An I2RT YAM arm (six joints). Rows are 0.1 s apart.
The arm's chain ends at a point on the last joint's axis. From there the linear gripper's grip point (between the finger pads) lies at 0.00 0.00 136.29 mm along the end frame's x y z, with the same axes.
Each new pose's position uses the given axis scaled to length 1; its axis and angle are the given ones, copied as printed.
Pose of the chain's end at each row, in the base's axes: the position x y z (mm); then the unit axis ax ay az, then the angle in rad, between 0 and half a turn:
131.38, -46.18, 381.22, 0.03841, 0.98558, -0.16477, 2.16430
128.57, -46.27, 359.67, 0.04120, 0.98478, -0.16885, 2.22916
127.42, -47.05, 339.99, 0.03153, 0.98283, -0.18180, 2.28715
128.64, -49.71, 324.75, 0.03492, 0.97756, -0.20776, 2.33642
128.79, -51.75, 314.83, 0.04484, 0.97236, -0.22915, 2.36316
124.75, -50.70, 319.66, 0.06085, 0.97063, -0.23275, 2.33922
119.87, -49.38, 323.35, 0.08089, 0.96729, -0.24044, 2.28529
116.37, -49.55, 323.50, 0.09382, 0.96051, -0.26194, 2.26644
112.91, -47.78, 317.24, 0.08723, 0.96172, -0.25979, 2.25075
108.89, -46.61, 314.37, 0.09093, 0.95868, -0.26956, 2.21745
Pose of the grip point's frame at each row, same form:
241.39, -85.03, 310.77, 0.03841, 0.98558, -0.16477, 2.16430
233.21, -87.24, 282.55, 0.04120, 0.98478, -0.16885, 2.22916
227.15, -90.63, 257.96, 0.03153, 0.98283, -0.18180, 2.28715
223.02, -100.00, 240.26, 0.03492, 0.97756, -0.20776, 2.33642
219.45, -108.03, 230.04, 0.04484, 0.97236, -0.22915, 2.36316
216.59, -108.85, 237.45, 0.06085, 0.97063, -0.23275, 2.33922
215.07, -110.18, 247.09, 0.08089, 0.96729, -0.24044, 2.28529
211.36, -115.63, 251.50, 0.09382, 0.96051, -0.26194, 2.26644
209.80, -112.49, 246.53, 0.08723, 0.96172, -0.25979, 2.25075
207.82, -112.94, 248.12, 0.09093, 0.95868, -0.26956, 2.21745

